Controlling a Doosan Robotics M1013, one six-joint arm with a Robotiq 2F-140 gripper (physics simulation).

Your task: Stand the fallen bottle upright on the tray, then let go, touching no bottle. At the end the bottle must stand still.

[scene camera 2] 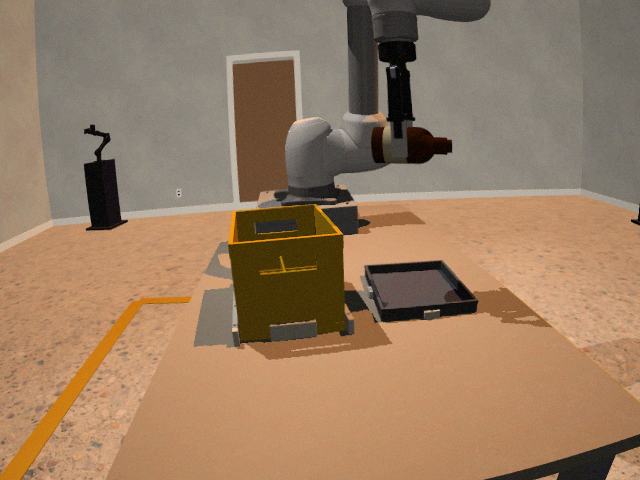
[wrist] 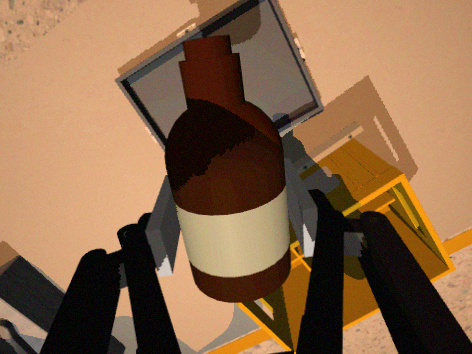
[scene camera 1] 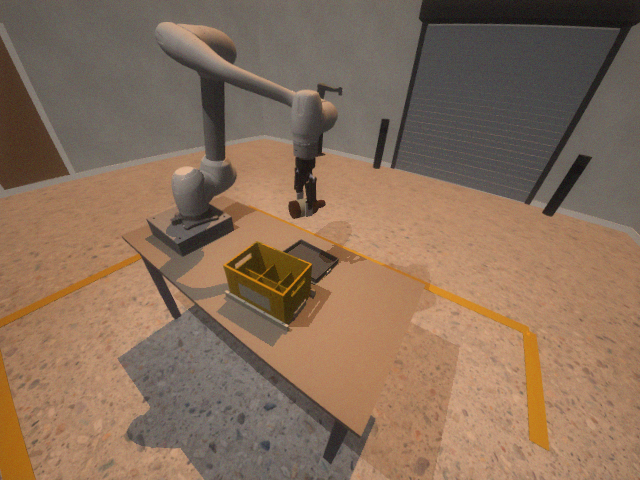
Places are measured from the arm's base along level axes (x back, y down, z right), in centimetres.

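Pixels of known places: gripper, between the fingertips: (scene camera 2: 403, 155) (scene camera 1: 304, 211); arm's base, origin of its link: (scene camera 2: 312, 198) (scene camera 1: 196, 217).
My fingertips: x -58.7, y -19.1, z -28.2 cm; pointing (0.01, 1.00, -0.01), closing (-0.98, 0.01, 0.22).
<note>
For each thing: its middle in the pictures, then the offset to it from my fingertips. Level surfaces: height alone.
- brown bottle, middle of its body: (wrist: 226, 169) (scene camera 2: 413, 145) (scene camera 1: 308, 206) dx -0.5, dy -2.0, dz -2.1 cm
- dark square tray, middle of its body: (wrist: 222, 93) (scene camera 2: 416, 286) (scene camera 1: 307, 259) dx -0.4, dy +27.5, dz -2.7 cm
- yellow crate, middle of its body: (wrist: 321, 241) (scene camera 2: 282, 264) (scene camera 1: 269, 281) dx -7.6, dy +20.0, dz +23.9 cm
- brown table, height of its surface: dy +28.8 cm
A brown bottle (scene camera 1: 295, 208) (scene camera 2: 421, 145) (wrist: 232, 165) with a cream label lies sideways in the air, its neck pointing right in the scene camera 2 view. My gripper (scene camera 1: 306, 206) (scene camera 2: 398, 144) (wrist: 230, 185) points down and is shut on the bottle around its label, one finger on each side. The dark square tray (scene camera 1: 326, 272) (scene camera 2: 408, 313) (wrist: 142, 116) lies on the table well below the bottle, which does not touch it. No other bottle can be made out in these views.
A yellow crate (scene camera 1: 258, 289) (scene camera 2: 286, 289) (wrist: 427, 225) with dividers stands beside the tray, between low grey stops. The tray and crate are on the brown table (scene camera 1: 356, 356) (scene camera 2: 361, 403). The arm's grey base (scene camera 1: 183, 240) (scene camera 2: 341, 218) stands at the table's far end.
</note>
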